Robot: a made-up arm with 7 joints. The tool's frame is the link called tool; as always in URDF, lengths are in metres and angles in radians. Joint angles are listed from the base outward.
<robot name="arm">
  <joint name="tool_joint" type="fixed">
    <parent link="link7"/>
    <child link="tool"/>
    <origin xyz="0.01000 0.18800 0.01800" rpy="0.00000 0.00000 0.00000"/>
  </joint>
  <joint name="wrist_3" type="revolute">
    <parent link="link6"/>
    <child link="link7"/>
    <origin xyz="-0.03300 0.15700 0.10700" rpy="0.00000 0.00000 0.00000"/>
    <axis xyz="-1 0 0"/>
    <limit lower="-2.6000" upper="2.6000"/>
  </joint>
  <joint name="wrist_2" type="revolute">
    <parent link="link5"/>
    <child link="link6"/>
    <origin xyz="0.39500 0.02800 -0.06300" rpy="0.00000 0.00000 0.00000"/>
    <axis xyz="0 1 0"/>
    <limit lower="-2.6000" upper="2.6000"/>
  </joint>
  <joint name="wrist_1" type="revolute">
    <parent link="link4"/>
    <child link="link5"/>
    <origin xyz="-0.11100 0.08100 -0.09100" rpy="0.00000 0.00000 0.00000"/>
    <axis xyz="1 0 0"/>
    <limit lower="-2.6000" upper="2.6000"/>
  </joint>
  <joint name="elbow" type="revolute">
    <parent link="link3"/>
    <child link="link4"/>
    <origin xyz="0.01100 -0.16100 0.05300" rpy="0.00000 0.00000 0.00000"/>
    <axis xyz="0 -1 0"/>
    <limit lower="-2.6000" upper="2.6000"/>
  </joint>
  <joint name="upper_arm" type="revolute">
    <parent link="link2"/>
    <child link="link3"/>
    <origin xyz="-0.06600 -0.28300 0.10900" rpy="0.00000 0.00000 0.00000"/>
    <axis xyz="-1 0 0"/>
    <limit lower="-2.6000" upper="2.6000"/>
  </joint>
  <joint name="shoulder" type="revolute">
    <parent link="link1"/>
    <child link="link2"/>
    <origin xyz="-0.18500 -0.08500 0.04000" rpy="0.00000 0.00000 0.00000"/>
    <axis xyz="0 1 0"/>
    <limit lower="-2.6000" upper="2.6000"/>
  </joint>
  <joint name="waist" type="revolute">
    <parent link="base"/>
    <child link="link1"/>
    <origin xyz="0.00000 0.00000 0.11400" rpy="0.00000 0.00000 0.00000"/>
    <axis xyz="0 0 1"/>
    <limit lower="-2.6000" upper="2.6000"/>
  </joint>
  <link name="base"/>
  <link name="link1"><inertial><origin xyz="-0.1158 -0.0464 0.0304"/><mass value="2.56"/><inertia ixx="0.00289" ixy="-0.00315" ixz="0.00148" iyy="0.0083" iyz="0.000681" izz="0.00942"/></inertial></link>
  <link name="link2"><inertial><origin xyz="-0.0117 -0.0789 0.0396"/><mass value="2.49"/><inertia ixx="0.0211" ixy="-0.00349" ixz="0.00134" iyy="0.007" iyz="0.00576" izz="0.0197"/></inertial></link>
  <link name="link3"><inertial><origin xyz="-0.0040 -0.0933 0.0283"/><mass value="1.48"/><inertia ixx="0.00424" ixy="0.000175" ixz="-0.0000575" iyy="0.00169" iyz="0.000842" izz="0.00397"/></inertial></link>
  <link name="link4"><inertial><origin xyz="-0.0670 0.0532 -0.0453"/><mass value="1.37"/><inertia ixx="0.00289" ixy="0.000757" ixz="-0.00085" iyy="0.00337" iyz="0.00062" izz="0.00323"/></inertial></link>
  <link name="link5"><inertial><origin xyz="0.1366 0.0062 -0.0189"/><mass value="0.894"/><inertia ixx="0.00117" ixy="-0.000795" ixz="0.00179" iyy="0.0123" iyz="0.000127" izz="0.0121"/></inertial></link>
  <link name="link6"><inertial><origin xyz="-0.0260 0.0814 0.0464"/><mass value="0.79"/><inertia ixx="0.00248" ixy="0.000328" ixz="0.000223" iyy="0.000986" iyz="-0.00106" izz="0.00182"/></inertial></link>
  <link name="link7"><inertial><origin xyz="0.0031 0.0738 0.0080"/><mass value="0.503"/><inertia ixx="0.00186" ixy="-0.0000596" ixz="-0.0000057" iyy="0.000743" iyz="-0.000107" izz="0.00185"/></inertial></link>
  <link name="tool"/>
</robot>
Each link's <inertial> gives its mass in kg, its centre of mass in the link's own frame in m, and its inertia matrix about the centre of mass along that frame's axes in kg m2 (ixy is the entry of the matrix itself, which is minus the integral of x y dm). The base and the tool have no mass. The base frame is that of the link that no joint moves.
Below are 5 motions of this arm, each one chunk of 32 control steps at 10 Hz.
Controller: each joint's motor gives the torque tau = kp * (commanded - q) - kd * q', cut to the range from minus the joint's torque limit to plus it. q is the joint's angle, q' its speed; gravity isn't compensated. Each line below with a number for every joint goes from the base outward.
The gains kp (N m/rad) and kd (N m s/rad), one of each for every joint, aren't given. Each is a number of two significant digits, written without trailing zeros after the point. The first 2 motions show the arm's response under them.
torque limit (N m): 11 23 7.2 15 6.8 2.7 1.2
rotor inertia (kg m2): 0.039 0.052 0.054 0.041 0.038 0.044 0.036
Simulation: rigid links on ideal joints. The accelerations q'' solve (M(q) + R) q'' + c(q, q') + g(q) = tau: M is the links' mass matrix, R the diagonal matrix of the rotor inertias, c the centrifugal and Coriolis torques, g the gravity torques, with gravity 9.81 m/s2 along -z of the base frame. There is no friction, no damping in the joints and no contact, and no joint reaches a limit. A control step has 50 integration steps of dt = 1/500 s. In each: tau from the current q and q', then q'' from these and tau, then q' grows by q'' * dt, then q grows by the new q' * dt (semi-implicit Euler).
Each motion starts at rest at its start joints. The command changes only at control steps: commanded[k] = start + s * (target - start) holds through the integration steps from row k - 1 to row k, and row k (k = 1, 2, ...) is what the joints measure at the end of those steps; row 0 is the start. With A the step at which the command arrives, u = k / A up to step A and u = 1 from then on. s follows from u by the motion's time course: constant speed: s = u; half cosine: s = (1 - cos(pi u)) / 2; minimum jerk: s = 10 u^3 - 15 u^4 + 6 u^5; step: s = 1 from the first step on.
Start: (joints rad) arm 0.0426 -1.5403 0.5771 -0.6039 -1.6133 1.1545 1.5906
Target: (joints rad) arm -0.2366 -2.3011 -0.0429 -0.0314 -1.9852 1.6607 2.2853
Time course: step
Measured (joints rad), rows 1 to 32:
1: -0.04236 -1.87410 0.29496 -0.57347 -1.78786 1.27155 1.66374
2: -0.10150 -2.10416 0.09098 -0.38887 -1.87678 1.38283 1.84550
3: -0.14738 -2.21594 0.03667 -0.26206 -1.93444 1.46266 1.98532
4: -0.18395 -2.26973 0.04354 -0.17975 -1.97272 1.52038 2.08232
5: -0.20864 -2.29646 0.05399 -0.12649 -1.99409 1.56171 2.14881
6: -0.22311 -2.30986 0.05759 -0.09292 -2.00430 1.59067 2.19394
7: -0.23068 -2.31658 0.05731 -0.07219 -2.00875 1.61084 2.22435
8: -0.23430 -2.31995 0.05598 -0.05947 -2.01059 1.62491 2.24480
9: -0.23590 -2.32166 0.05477 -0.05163 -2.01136 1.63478 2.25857
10: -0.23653 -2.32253 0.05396 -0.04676 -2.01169 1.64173 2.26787
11: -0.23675 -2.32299 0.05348 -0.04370 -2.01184 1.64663 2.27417
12: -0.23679 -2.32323 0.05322 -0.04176 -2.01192 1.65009 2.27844
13: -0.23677 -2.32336 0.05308 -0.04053 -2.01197 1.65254 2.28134
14: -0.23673 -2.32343 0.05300 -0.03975 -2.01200 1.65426 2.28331
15: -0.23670 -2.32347 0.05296 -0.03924 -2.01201 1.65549 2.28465
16: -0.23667 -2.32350 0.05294 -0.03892 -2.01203 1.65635 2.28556
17: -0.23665 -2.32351 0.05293 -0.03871 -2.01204 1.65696 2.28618
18: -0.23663 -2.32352 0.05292 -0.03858 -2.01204 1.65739 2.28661
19: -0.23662 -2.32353 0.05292 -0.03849 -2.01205 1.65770 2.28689
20: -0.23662 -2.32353 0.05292 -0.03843 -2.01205 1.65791 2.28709
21: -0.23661 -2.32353 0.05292 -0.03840 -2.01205 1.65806 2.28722
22: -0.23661 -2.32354 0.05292 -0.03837 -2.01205 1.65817 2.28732
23: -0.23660 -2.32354 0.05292 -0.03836 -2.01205 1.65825 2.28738
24: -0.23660 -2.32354 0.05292 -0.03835 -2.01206 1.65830 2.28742
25: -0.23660 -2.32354 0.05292 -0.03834 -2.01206 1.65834 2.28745
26: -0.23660 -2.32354 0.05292 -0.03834 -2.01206 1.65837 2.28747
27: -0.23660 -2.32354 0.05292 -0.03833 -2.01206 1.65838 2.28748
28: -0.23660 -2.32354 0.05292 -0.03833 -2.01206 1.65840 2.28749
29: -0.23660 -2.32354 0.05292 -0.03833 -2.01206 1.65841 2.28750
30: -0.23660 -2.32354 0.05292 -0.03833 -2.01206 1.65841 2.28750
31: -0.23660 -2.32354 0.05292 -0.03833 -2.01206 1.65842 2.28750
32: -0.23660 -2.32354 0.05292 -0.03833 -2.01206 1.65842 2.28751
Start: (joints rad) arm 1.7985 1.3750 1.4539 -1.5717 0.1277 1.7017 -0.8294
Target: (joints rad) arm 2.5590 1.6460 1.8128 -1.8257 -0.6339 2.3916 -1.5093
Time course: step
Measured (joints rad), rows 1 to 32:
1: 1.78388 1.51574 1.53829 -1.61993 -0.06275 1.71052 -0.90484
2: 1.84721 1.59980 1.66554 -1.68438 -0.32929 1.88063 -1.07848
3: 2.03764 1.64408 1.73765 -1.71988 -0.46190 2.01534 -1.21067
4: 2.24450 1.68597 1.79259 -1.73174 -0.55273 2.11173 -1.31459
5: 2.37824 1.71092 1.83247 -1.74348 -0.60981 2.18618 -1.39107
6: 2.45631 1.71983 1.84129 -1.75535 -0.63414 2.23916 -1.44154
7: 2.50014 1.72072 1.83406 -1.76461 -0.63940 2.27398 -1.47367
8: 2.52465 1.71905 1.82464 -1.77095 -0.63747 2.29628 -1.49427
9: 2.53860 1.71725 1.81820 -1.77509 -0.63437 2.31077 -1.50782
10: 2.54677 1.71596 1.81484 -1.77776 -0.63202 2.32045 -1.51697
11: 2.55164 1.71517 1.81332 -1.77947 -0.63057 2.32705 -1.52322
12: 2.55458 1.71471 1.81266 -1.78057 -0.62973 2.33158 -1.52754
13: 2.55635 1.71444 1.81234 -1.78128 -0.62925 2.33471 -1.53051
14: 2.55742 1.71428 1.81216 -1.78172 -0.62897 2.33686 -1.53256
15: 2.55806 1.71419 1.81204 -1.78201 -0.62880 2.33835 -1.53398
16: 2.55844 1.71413 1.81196 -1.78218 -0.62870 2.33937 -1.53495
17: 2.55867 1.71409 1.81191 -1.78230 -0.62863 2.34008 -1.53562
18: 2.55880 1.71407 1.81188 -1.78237 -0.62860 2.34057 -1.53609
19: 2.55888 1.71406 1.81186 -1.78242 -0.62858 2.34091 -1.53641
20: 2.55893 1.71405 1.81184 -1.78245 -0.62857 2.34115 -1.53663
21: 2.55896 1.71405 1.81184 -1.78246 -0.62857 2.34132 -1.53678
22: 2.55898 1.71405 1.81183 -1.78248 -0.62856 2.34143 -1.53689
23: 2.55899 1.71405 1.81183 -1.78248 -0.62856 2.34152 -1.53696
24: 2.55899 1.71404 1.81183 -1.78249 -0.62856 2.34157 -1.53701
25: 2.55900 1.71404 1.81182 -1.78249 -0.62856 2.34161 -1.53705
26: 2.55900 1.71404 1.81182 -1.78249 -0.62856 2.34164 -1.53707
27: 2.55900 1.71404 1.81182 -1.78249 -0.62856 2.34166 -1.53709
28: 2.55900 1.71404 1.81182 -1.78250 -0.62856 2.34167 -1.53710
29: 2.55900 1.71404 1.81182 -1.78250 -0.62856 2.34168 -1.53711
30: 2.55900 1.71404 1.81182 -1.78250 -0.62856 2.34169 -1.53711
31: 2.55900 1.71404 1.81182 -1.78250 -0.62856 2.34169 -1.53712
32: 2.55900 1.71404 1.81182 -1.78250 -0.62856 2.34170 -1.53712
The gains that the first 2 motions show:
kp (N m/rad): 160 170 42 72 33 14 9.6
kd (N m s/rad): 36 25 5.2 16 4.8 4 2.7
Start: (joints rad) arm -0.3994 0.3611 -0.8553 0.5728 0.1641 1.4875 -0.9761
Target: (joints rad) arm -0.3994 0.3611 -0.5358 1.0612 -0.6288 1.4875 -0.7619
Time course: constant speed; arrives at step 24
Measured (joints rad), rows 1 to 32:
1: -0.39933 0.37012 -0.88523 0.56801 0.12748 1.49795 -0.97937
2: -0.40002 0.37772 -0.89655 0.56896 0.08612 1.51142 -0.98227
3: -0.40006 0.38121 -0.89086 0.57727 0.04845 1.52154 -0.98066
4: -0.39979 0.38284 -0.87974 0.59002 0.01266 1.52913 -0.97608
5: -0.39954 0.38371 -0.86739 0.60538 -0.02229 1.53496 -0.96962
6: -0.39939 0.38426 -0.85494 0.62228 -0.05685 1.53956 -0.96191
7: -0.39932 0.38469 -0.84261 0.64008 -0.09120 1.54328 -0.95335
8: -0.39929 0.38506 -0.83040 0.65841 -0.12539 1.54636 -0.94419
9: -0.39927 0.38542 -0.81829 0.67706 -0.15946 1.54896 -0.93460
10: -0.39927 0.38578 -0.80625 0.69589 -0.19340 1.55117 -0.92469
11: -0.39927 0.38615 -0.79428 0.71483 -0.22721 1.55305 -0.91457
12: -0.39927 0.38651 -0.78238 0.73384 -0.26088 1.55465 -0.90428
13: -0.39927 0.38687 -0.77053 0.75288 -0.29441 1.55599 -0.89388
14: -0.39927 0.38723 -0.75873 0.77195 -0.32781 1.55710 -0.88340
15: -0.39927 0.38758 -0.74699 0.79103 -0.36106 1.55798 -0.87285
16: -0.39927 0.38794 -0.73529 0.81012 -0.39419 1.55865 -0.86226
17: -0.39928 0.38829 -0.72364 0.82923 -0.42718 1.55910 -0.85164
18: -0.39928 0.38863 -0.71202 0.84834 -0.46004 1.55936 -0.84100
19: -0.39928 0.38897 -0.70045 0.86745 -0.49277 1.55942 -0.83036
20: -0.39928 0.38930 -0.68891 0.88658 -0.52539 1.55929 -0.81971
21: -0.39928 0.38963 -0.67741 0.90573 -0.55788 1.55897 -0.80906
22: -0.39928 0.38995 -0.66593 0.92488 -0.59027 1.55848 -0.79843
23: -0.39928 0.39026 -0.65448 0.94405 -0.62255 1.55780 -0.78781
24: -0.39928 0.39056 -0.64305 0.96324 -0.65473 1.55695 -0.77720
25: -0.39907 0.39071 -0.63838 0.97558 -0.67060 1.55602 -0.76933
26: -0.39908 0.39082 -0.63724 0.98319 -0.67802 1.55504 -0.76370
27: -0.39918 0.39092 -0.63724 0.98787 -0.68154 1.55421 -0.75972
28: -0.39928 0.39100 -0.63747 0.99073 -0.68322 1.55355 -0.75690
29: -0.39935 0.39106 -0.63765 0.99248 -0.68403 1.55305 -0.75490
30: -0.39938 0.39111 -0.63777 0.99354 -0.68442 1.55267 -0.75349
31: -0.39940 0.39115 -0.63783 0.99419 -0.68461 1.55240 -0.75250
32: -0.39940 0.39118 -0.63787 0.99458 -0.68471 1.55220 -0.75181

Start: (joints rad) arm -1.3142 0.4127 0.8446 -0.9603 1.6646 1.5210 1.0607
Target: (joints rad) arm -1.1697 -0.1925 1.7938 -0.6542 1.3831 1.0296 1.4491
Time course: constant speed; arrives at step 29
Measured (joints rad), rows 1 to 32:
1: -1.31257 0.40800 0.82527 -0.95552 1.64060 1.52843 1.06085
2: -1.30953 0.39596 0.82536 -0.94892 1.61866 1.53199 1.06463
3: -1.30581 0.37875 0.84779 -0.94084 1.60404 1.52866 1.07151
4: -1.30163 0.35913 0.87886 -0.93192 1.59215 1.52080 1.08067
5: -1.29715 0.33841 0.91256 -0.92254 1.58094 1.51007 1.09147
6: -1.29249 0.31718 0.94703 -0.91291 1.56983 1.49745 1.10343
7: -1.28771 0.29568 0.98179 -0.90313 1.55873 1.48351 1.11619
8: -1.28286 0.27404 1.01672 -0.89324 1.54767 1.46861 1.12951
9: -1.27796 0.25230 1.05180 -0.88327 1.53666 1.45301 1.14319
10: -1.27303 0.23051 1.08703 -0.87323 1.52574 1.43687 1.15712
11: -1.26808 0.20866 1.12239 -0.86314 1.51491 1.42030 1.17119
12: -1.26313 0.18678 1.15789 -0.85299 1.50419 1.40338 1.18533
13: -1.25816 0.16487 1.19352 -0.84280 1.49358 1.38618 1.19950
14: -1.25320 0.14292 1.22927 -0.83256 1.48308 1.36871 1.21366
15: -1.24823 0.12095 1.26513 -0.82227 1.47271 1.35102 1.22779
16: -1.24326 0.09895 1.30110 -0.81194 1.46247 1.33313 1.24186
17: -1.23829 0.07693 1.33717 -0.80157 1.45235 1.31504 1.25586
18: -1.23332 0.05489 1.37333 -0.79115 1.44236 1.29677 1.26979
19: -1.22836 0.03283 1.40956 -0.78069 1.43250 1.27833 1.28362
20: -1.22339 0.01076 1.44587 -0.77019 1.42278 1.25974 1.29736
21: -1.21842 -0.01132 1.48223 -0.75966 1.41319 1.24099 1.31100
22: -1.21345 -0.03340 1.51863 -0.74909 1.40373 1.22211 1.32455
23: -1.20848 -0.05550 1.55507 -0.73848 1.39440 1.20309 1.33800
24: -1.20351 -0.07759 1.59152 -0.72785 1.38519 1.18395 1.35134
25: -1.19854 -0.09968 1.62799 -0.71718 1.37612 1.16471 1.36460
26: -1.19357 -0.12177 1.66445 -0.70649 1.36716 1.14537 1.37776
27: -1.18860 -0.14385 1.70089 -0.69577 1.35833 1.12594 1.39083
28: -1.18363 -0.16591 1.73730 -0.68503 1.34961 1.10644 1.40381
29: -1.17866 -0.18797 1.77367 -0.67428 1.34100 1.08688 1.41672
30: -1.17603 -0.20007 1.79315 -0.66735 1.33772 1.07169 1.42595
31: -1.17406 -0.20599 1.80102 -0.66293 1.33593 1.06095 1.43218
32: -1.17254 -0.20883 1.80406 -0.66008 1.33496 1.05339 1.43638

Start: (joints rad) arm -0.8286 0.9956 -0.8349 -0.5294 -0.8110 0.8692 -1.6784
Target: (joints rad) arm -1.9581 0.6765 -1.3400 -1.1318 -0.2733 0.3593 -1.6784
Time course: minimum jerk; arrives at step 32
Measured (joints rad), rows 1 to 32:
1: -0.82884 0.99765 -0.83598 -0.51181 -0.81674 0.89084 -1.68030
2: -0.82943 0.99836 -0.83634 -0.49894 -0.81880 0.90892 -1.68239
3: -0.83156 0.99811 -0.83753 -0.49216 -0.81885 0.92068 -1.68370
4: -0.83634 0.99666 -0.84023 -0.49000 -0.81668 0.92746 -1.68453
5: -0.84479 0.99381 -0.84495 -0.49175 -0.81199 0.93003 -1.68510
6: -0.85780 0.98935 -0.85203 -0.49712 -0.80454 0.92887 -1.68555
7: -0.87604 0.98316 -0.86171 -0.50598 -0.79414 0.92423 -1.68598
8: -0.89997 0.97516 -0.87408 -0.51832 -0.78068 0.91628 -1.68644
9: -0.92983 0.96534 -0.88913 -0.53407 -0.76415 0.90513 -1.68696
10: -0.96564 0.95374 -0.90678 -0.55316 -0.74461 0.89090 -1.68758
11: -1.00720 0.94046 -0.92687 -0.57542 -0.72221 0.87374 -1.68831
12: -1.05416 0.92564 -0.94915 -0.60062 -0.69716 0.85379 -1.68915
13: -1.10600 0.90947 -0.97336 -0.62847 -0.66975 0.83129 -1.69010
14: -1.16204 0.89216 -0.99916 -0.65860 -0.64033 0.80649 -1.69115
15: -1.22153 0.87398 -1.02618 -0.69061 -0.60930 0.77971 -1.69228
16: -1.28359 0.85520 -1.05404 -0.72403 -0.57711 0.75129 -1.69348
17: -1.34731 0.83610 -1.08232 -0.75838 -0.54424 0.72163 -1.69473
18: -1.41170 0.81697 -1.11060 -0.79314 -0.51122 0.69119 -1.69598
19: -1.47580 0.79812 -1.13843 -0.82780 -0.47856 0.66042 -1.69722
20: -1.53861 0.77984 -1.16540 -0.86182 -0.44680 0.62980 -1.69841
21: -1.59919 0.76239 -1.19108 -0.89471 -0.41643 0.59983 -1.69954
22: -1.65664 0.74604 -1.21509 -0.92597 -0.38793 0.57096 -1.70059
23: -1.71015 0.73100 -1.23710 -0.95516 -0.36172 0.54365 -1.70154
24: -1.75900 0.71748 -1.25679 -0.98189 -0.33813 0.51831 -1.70238
25: -1.80260 0.70563 -1.27393 -1.00583 -0.31745 0.49526 -1.70312
26: -1.84052 0.69554 -1.28838 -1.02673 -0.29984 0.47478 -1.70374
27: -1.87250 0.68726 -1.30006 -1.04444 -0.28538 0.45706 -1.70427
28: -1.89848 0.68077 -1.30901 -1.05891 -0.27402 0.44219 -1.70471
29: -1.91861 0.67599 -1.31536 -1.07024 -0.26560 0.43015 -1.70506
30: -1.93332 0.67275 -1.31938 -1.07863 -0.25981 0.42080 -1.70534
31: -1.94328 0.67080 -1.32149 -1.08446 -0.25622 0.41388 -1.70556
32: -1.94948 0.66979 -1.32221 -1.08827 -0.25421 0.40898 -1.70572

